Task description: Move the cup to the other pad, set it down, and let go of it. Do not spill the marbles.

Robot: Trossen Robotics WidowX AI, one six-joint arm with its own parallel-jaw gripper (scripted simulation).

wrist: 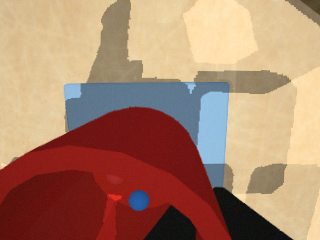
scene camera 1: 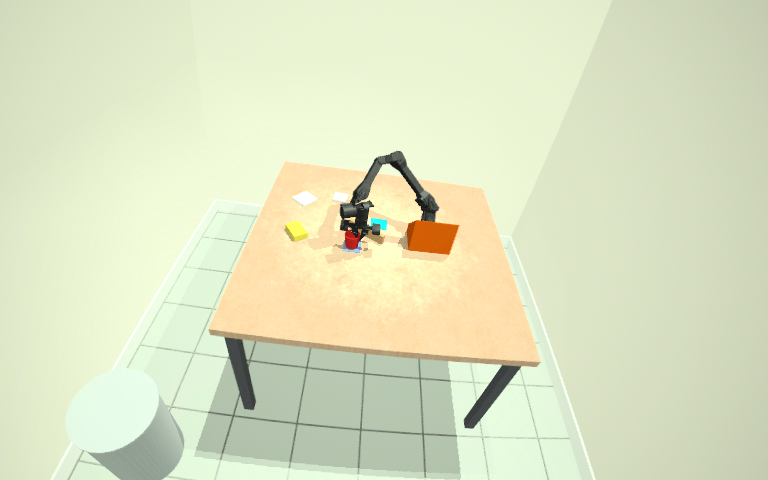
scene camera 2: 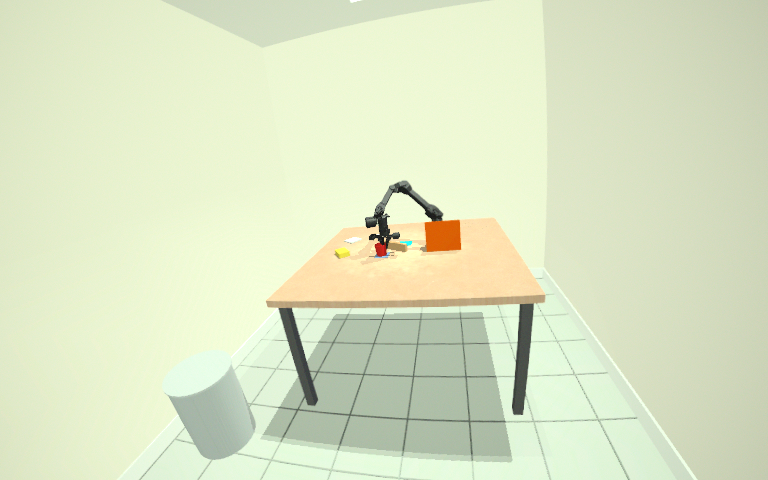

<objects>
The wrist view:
gripper: 203, 197
red cup: 63, 182
blue pad: 202, 108
</objects>
